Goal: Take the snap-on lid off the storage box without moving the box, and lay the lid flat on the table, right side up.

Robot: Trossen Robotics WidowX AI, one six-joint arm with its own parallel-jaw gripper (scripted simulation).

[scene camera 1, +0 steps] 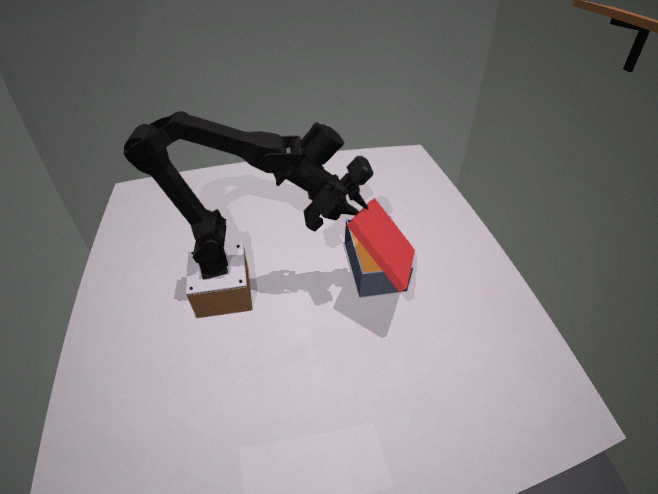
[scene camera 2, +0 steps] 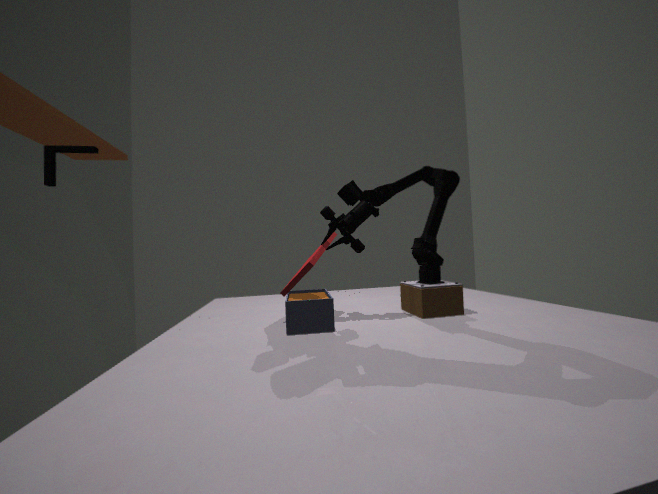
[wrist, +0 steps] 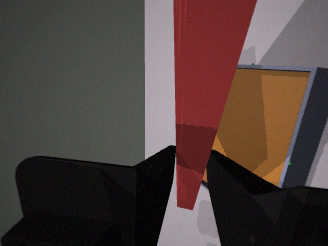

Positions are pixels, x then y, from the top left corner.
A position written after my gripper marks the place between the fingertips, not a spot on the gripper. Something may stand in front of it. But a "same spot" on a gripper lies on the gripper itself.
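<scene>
My gripper is visible in scene camera 1 (pixel 364 211), in the wrist view and in scene camera 2. On my gripper, (wrist: pixel 56 194) and (scene camera 2: pixel 329 226) are the same spot.
</scene>
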